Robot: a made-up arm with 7 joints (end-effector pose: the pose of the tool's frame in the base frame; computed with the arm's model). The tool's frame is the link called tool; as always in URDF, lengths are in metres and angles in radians.
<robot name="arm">
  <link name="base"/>
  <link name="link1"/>
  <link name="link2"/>
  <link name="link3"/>
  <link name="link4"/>
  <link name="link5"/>
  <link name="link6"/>
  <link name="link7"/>
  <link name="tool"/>
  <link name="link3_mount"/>
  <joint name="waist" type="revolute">
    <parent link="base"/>
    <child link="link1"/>
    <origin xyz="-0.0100 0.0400 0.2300"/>
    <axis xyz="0 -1 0"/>
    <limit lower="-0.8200" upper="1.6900"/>
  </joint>
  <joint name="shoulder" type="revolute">
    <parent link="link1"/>
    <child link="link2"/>
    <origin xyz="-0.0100 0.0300 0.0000"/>
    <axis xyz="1 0 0"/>
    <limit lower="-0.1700" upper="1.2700"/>
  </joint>
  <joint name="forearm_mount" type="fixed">
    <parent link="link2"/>
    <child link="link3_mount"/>
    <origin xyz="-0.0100 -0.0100 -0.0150"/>
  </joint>
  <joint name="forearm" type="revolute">
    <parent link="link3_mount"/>
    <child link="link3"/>
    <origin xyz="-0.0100 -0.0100 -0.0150"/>
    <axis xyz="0 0 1"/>
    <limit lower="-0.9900" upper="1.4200"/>
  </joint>
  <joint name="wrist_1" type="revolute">
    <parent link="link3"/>
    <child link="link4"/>
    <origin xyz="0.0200 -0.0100 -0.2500"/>
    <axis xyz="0 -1 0"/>
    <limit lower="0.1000" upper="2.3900"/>
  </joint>
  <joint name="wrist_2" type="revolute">
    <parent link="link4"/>
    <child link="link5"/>
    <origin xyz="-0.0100 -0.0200 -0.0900"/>
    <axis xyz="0 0 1"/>
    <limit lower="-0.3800" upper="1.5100"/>
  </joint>
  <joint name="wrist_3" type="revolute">
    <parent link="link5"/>
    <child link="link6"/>
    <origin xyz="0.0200 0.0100 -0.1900"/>
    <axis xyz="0 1 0"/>
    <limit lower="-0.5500" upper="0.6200"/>
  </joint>
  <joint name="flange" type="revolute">
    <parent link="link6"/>
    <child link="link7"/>
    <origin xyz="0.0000 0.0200 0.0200"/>
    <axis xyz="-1 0 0"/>
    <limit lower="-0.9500" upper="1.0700"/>
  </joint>
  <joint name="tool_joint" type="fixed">
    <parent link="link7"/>
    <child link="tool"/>
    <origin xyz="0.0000 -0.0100 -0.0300" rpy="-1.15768 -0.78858 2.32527"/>
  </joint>
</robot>
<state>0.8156 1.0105 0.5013 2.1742 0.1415 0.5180 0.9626</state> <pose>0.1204 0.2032 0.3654 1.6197 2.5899 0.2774</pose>
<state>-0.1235 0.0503 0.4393 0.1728 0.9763 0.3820 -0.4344</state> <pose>-0.0736 0.0980 -0.3370 1.7783 -0.9489 2.0620</pose>
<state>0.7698 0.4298 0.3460 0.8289 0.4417 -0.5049 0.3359</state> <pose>0.4107 0.3096 0.0738 1.0606 1.7957 -0.9210</pose>
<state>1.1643 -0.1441 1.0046 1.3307 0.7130 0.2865 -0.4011</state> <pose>0.4044 0.2495 0.1881 0.3250 0.5073 -1.7847</pose>
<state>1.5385 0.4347 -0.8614 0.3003 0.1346 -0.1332 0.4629</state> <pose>0.5365 0.1934 0.2405 -1.3304 -2.4868 0.4779</pose>
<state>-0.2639 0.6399 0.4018 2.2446 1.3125 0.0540 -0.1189</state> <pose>0.1854 0.2050 0.1260 1.3259 1.4885 -1.7031</pose>
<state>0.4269 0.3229 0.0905 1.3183 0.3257 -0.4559 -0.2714</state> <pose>0.3714 0.1920 0.0452 0.8631 1.8477 -0.9272</pose>
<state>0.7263 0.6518 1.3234 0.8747 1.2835 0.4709 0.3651</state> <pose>0.1862 0.5154 0.0628 0.8474 0.4185 -1.2536</pose>
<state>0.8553 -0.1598 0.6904 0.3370 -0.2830 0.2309 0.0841</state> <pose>0.4565 0.0289 -0.0702 -0.4814 -1.8582 2.2417</pose>
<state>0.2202 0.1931 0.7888 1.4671 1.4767 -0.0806 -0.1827</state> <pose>0.2416 0.3249 -0.0213 0.2673 0.6513 -1.5235</pose>
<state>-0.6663 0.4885 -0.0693 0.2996 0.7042 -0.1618 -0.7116</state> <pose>-0.2756 0.3251 -0.1989 1.3543 -2.0575 0.5965</pose>
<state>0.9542 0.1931 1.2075 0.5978 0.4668 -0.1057 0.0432</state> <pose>0.4045 0.3167 -0.0164 0.0593 0.8826 -1.6361</pose>
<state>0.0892 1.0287 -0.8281 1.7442 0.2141 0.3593 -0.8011</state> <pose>0.2057 0.1499 -0.0710 -0.7481 -2.6680 0.3000</pose>
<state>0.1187 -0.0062 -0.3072 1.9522 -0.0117 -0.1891 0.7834</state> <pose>0.2284 -0.0602 0.0884 2.6526 1.4476 -0.7604</pose>
